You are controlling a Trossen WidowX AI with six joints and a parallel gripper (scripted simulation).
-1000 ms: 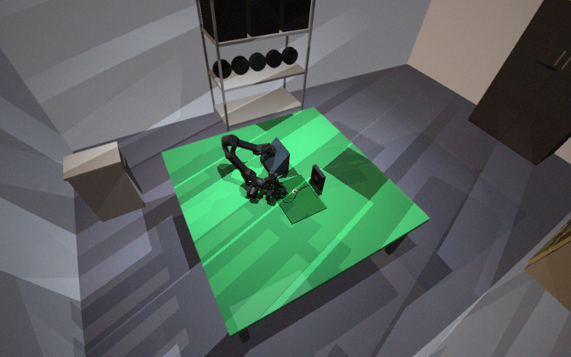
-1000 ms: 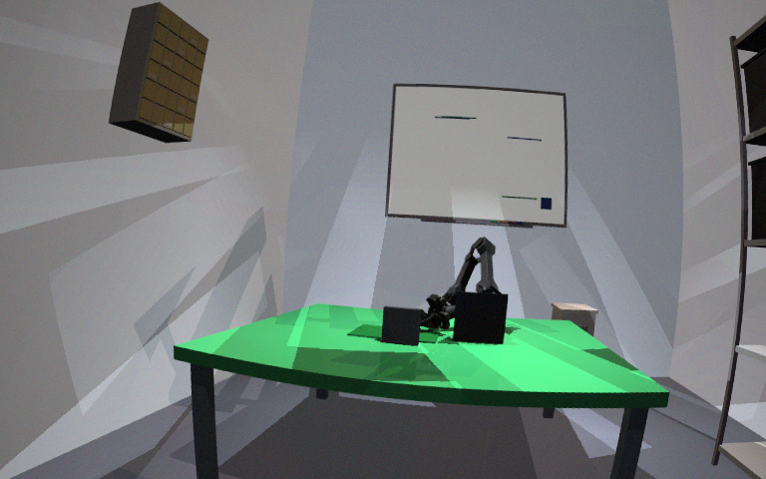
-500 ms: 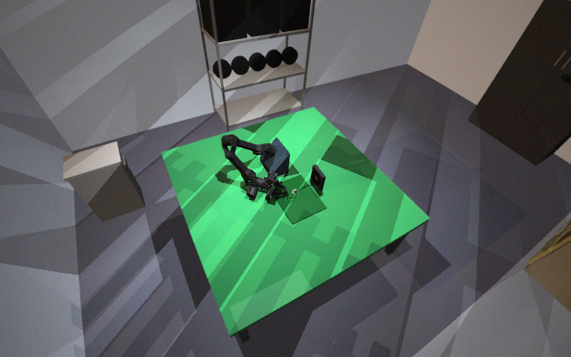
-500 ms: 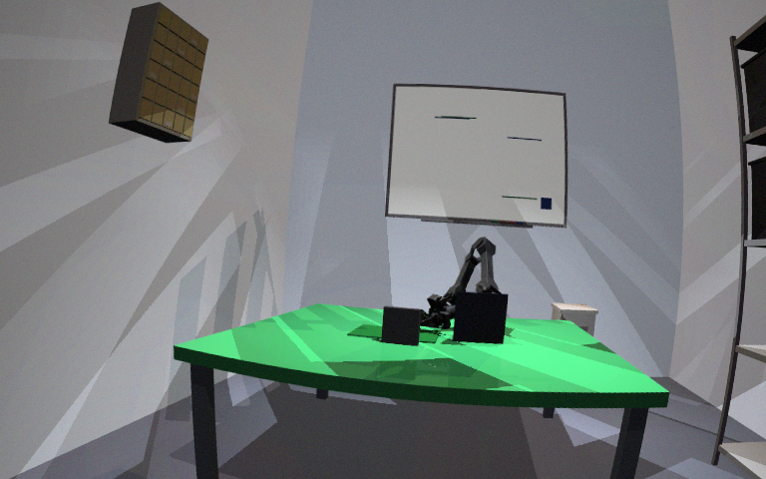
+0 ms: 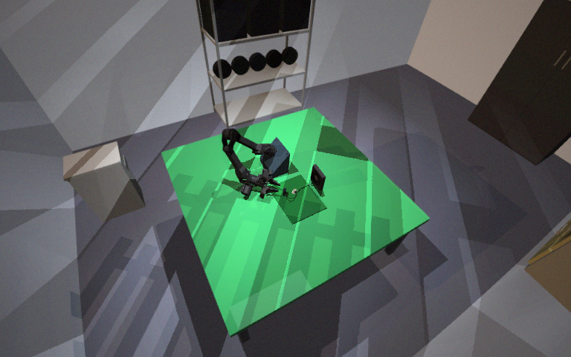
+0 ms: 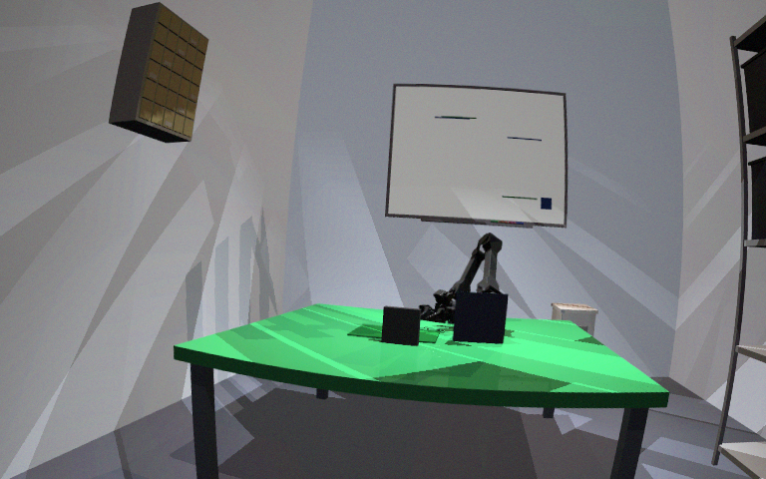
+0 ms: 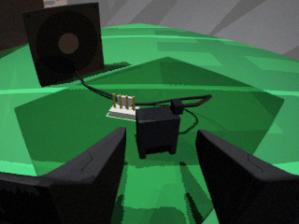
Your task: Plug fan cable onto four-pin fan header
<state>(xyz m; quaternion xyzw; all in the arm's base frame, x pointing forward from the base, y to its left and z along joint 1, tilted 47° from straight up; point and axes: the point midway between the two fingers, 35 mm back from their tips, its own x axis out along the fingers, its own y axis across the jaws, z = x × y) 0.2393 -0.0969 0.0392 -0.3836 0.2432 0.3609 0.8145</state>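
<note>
Right now the fan plug is 30 mm to the left of my gripper tip, 30 mm below it and 20 mm ahead of it. From my gripper tip the other things lie so: dark green board (80 mm to the left, 80 mm ahead, 60 mm below); then black fan (250 mm to the left, 30 mm ahead, 10 mm above).
</note>
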